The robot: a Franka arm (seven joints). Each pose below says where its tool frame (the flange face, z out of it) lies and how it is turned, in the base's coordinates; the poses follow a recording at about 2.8 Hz.
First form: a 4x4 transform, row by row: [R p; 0 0 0 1], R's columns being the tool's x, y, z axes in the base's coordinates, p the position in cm. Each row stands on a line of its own.
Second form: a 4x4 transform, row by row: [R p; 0 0 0 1], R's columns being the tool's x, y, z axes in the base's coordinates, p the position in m. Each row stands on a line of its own. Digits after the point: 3 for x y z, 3 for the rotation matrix.
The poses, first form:
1:
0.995, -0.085, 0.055, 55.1
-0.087, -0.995, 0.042, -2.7
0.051, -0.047, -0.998, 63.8
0, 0, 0, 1
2:
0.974, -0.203, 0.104, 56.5
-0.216, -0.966, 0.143, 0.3
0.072, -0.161, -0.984, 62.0
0, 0, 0, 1
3:
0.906, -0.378, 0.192, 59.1
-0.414, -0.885, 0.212, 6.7
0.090, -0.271, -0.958, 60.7
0, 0, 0, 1
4:
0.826, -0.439, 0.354, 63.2
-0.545, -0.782, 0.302, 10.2
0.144, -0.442, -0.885, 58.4
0, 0, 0, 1
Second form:
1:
0.995, -0.085, 0.055, 0.551
-0.087, -0.995, 0.042, -0.027
0.051, -0.047, -0.998, 0.638
0, 0, 0, 1

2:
0.974, -0.203, 0.104, 0.565
-0.216, -0.966, 0.143, 0.003
0.072, -0.161, -0.984, 0.620
0, 0, 0, 1

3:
0.906, -0.378, 0.192, 0.591
-0.414, -0.885, 0.212, 0.067
0.090, -0.271, -0.958, 0.607
0, 0, 0, 1

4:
0.826, -0.439, 0.354, 0.632
-0.545, -0.782, 0.302, 0.102
0.144, -0.442, -0.885, 0.584
0, 0, 0, 1

